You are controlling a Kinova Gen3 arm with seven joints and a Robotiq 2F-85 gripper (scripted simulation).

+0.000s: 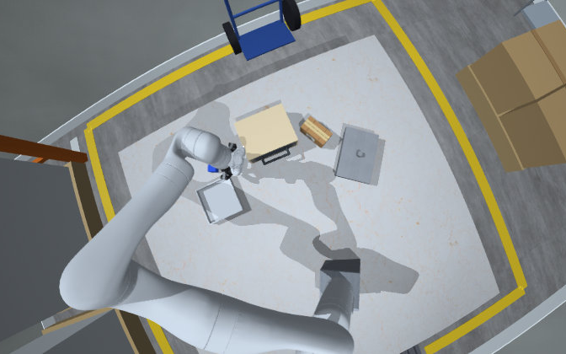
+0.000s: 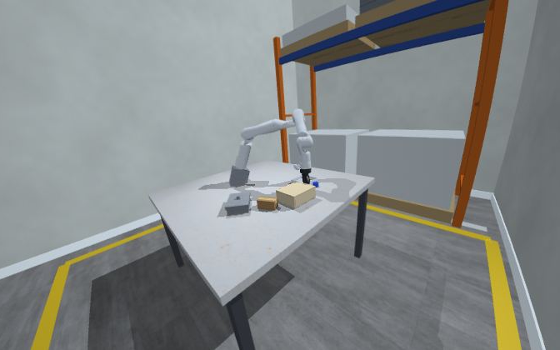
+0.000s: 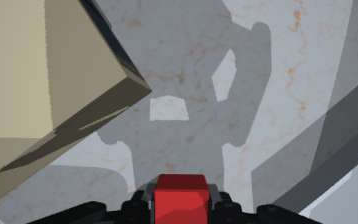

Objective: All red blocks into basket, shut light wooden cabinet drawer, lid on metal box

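The basket lies 90 mm behind my hand, 120 mm to the left of it and 10 mm below it. From my hand the other things lie so: light wooden cabinet: 20 mm ahead, 160 mm to the right, 20 mm above; cardboard box: 60 mm behind, 330 mm to the right, 20 mm above; drawer: 10 mm ahead, 160 mm to the right, 20 mm above.
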